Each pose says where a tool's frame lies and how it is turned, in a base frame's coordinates. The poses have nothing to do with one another.
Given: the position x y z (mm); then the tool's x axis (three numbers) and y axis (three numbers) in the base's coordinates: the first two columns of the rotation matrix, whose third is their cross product.
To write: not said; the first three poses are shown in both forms.
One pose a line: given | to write
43.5 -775.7 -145.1 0.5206 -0.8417 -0.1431 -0.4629 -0.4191 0.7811 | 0.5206 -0.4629 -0.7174 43.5; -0.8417 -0.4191 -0.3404 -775.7; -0.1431 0.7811 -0.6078 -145.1; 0 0 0 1
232.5 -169.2 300.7 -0.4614 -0.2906 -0.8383 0.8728 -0.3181 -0.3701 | -0.4614 0.8728 -0.1591 232.5; -0.2906 -0.3181 -0.9024 -169.2; -0.8383 -0.3701 0.4004 300.7; 0 0 0 1
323.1 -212.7 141.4 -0.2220 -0.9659 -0.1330 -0.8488 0.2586 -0.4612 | -0.2220 -0.8488 0.4799 323.1; -0.9659 0.2586 0.0105 -212.7; -0.1330 -0.4612 -0.8773 141.4; 0 0 0 1
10.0 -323.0 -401.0 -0.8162 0.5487 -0.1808 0.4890 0.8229 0.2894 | -0.8162 0.4890 0.3076 10.0; 0.5487 0.8229 0.1478 -323.0; -0.1808 0.2894 -0.9400 -401.0; 0 0 0 1
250.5 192.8 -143.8 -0.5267 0.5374 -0.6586 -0.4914 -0.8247 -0.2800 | -0.5267 -0.4914 -0.6936 250.5; 0.5374 -0.8247 0.1762 192.8; -0.6586 -0.2800 0.6984 -143.8; 0 0 0 1
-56.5 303.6 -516.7 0.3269 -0.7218 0.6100 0.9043 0.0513 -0.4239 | 0.3269 0.9043 0.2747 -56.5; -0.7218 0.0513 0.6902 303.6; 0.6100 -0.4239 0.6695 -516.7; 0 0 0 1
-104.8 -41.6 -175.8 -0.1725 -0.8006 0.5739 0.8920 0.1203 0.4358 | -0.1725 0.8920 -0.4179 -104.8; -0.8006 0.1203 0.5871 -41.6; 0.5739 0.4358 0.6934 -175.8; 0 0 0 1
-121.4 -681.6 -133.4 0.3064 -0.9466 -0.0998 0.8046 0.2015 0.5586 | 0.3064 0.8046 -0.5087 -121.4; -0.9466 0.2015 -0.2515 -681.6; -0.0998 0.5586 0.8234 -133.4; 0 0 0 1
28.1 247.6 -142.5 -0.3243 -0.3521 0.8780 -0.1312 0.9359 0.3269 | -0.3243 -0.1312 -0.9368 28.1; -0.3521 0.9359 -0.0092 247.6; 0.8780 0.3269 -0.3497 -142.5; 0 0 0 1
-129.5 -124.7 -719.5 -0.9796 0.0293 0.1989 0.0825 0.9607 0.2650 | -0.9796 0.0825 -0.1833 -129.5; 0.0293 0.9607 0.2760 -124.7; 0.1989 0.2650 -0.9435 -719.5; 0 0 0 1
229.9 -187.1 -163.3 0.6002 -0.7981 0.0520 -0.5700 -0.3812 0.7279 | 0.6002 -0.5700 -0.5611 229.9; -0.7981 -0.3812 -0.4665 -187.1; 0.0520 0.7279 -0.6837 -163.3; 0 0 0 1
